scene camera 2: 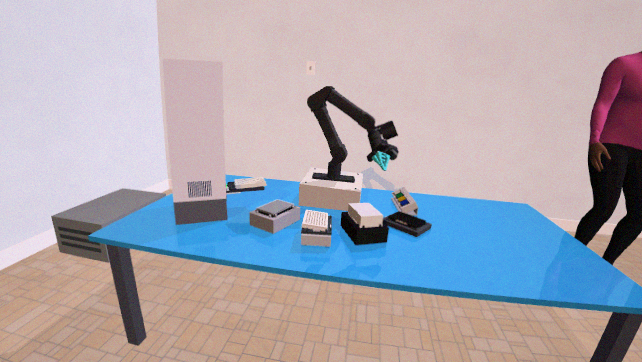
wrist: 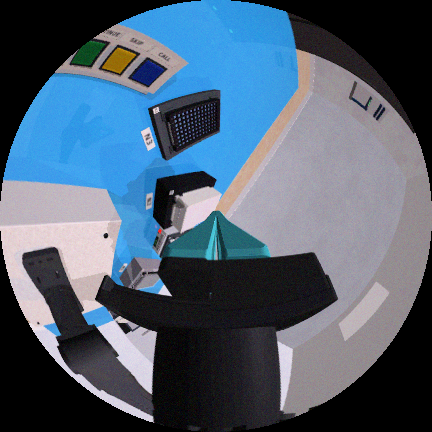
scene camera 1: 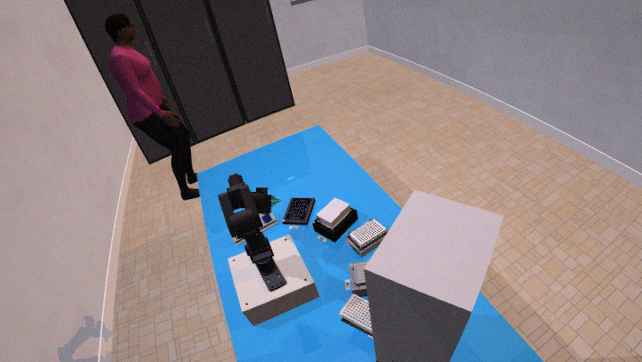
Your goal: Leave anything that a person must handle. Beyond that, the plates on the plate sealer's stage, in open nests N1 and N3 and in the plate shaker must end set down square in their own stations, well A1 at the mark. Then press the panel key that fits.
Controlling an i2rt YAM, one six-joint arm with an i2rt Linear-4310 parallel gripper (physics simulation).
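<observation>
My gripper (scene camera 1: 276, 201) (scene camera 2: 383, 168) (wrist: 215, 216) is shut, its teal fingertips together with nothing between them, above the table near the key panel (scene camera 1: 273, 223) (wrist: 171, 70). The panel's green key (wrist: 89, 53), yellow key (wrist: 119, 60) and blue CALL key (wrist: 148, 72) show. A dark plate (scene camera 1: 300, 210) (scene camera 2: 407, 220) (wrist: 196, 123) lies in nest N3 (wrist: 160, 135). A white lidded-looking block (scene camera 1: 334, 211) (scene camera 2: 365, 213) (wrist: 201, 204) sits on a black station (scene camera 1: 335, 232) (scene camera 2: 365, 234). A white plate (scene camera 1: 369, 232) (scene camera 2: 316, 219) sits on a light device (scene camera 2: 316, 239) with a red light. Well A1 marks are too small to read.
A grey station (scene camera 1: 359, 289) (scene camera 2: 272, 223) (wrist: 143, 270) and another white plate (scene camera 1: 357, 311) (scene camera 2: 250, 183) stand further along. A tall tower (scene camera 1: 435, 245) (scene camera 2: 195, 125) hides parts of both in scene camera 1. The robot base (scene camera 1: 280, 300) (scene camera 2: 330, 195) stands beside the panel. A person (scene camera 1: 135, 80) (scene camera 2: 620, 110) stands by the table's end.
</observation>
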